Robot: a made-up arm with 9 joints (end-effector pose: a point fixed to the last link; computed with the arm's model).
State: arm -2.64 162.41 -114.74 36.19 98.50 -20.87 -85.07 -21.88 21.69
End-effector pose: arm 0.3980 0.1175 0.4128 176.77 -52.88 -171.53
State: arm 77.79 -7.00 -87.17 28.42 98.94 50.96 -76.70 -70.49 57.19
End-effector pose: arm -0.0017 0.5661 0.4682 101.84 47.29 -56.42
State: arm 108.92 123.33 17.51 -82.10 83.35 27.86 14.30 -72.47 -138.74
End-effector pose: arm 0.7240 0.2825 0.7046 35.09 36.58 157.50
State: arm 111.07 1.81 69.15 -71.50 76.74 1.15 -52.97 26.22 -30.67
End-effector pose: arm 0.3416 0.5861 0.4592 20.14 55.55 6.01
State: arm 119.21 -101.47 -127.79 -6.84 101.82 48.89 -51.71 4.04 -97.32
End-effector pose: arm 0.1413 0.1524 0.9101 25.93 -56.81 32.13
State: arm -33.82 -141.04 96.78 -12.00 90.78 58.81 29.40 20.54 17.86
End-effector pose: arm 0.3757 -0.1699 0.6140 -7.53 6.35 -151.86
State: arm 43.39 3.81 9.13 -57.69 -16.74 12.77 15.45 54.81 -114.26
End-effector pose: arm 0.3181 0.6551 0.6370 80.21 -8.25 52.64
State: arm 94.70 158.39 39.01 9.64 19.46 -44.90 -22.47 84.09 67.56
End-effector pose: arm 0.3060 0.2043 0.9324 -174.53 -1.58 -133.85
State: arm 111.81 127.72 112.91 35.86 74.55 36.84 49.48 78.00 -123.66
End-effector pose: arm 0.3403 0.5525 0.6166 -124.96 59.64 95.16
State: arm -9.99 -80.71 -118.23 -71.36 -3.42 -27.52 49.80 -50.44 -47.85
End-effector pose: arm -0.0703 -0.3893 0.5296 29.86 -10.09 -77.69
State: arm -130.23 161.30 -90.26 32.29 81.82 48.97 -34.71 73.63 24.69
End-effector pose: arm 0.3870 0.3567 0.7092 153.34 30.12 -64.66
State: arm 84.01 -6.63 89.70 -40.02 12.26 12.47 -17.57 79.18 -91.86
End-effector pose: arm 0.4321 0.4943 0.7019 44.24 -36.88 -21.86
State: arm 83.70 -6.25 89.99 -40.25 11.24 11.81 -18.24 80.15 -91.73
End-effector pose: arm 0.4316 0.4918 0.7053 44.70 -38.10 -23.88
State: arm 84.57 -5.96 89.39 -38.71 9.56 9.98 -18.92 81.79 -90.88
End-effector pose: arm 0.4317 0.4847 0.6984 44.33 -40.18 -27.44
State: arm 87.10 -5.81 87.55 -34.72 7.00 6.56 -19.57 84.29 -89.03
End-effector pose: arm 0.4319 0.4705 0.6785 42.84 -43.87 -32.70
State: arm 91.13 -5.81 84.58 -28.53 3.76 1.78 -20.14 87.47 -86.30
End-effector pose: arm 0.4305 0.4482 0.6499 40.38 -49.77 -38.57
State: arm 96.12 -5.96 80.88 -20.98 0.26 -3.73 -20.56 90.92 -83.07
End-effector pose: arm 0.4261 0.4194 0.6204 36.94 -57.74 -43.16
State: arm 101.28 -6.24 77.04 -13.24 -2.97 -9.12 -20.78 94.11 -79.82
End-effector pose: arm 0.4185 0.3888 0.5974 31.61 -66.43 -44.12
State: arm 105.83 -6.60 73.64 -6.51 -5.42 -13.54 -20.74 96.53 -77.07
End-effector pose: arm 0.4097 0.3630 0.5833 21.77 -73.75 -38.43
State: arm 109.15 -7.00 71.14 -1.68 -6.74 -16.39 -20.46 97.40 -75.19
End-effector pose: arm 0.4023 0.3459 0.5761 5.62 -77.51 -24.83
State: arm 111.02 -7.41 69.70 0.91 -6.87 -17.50 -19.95 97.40 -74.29
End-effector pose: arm 0.3985 0.3377 0.5716 -5.90 -78.03 -14.39
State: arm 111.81 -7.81 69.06 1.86 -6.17 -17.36 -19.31 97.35 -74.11
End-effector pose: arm 0.3980 0.3351 0.5675 -7.54 -77.38 -12.62
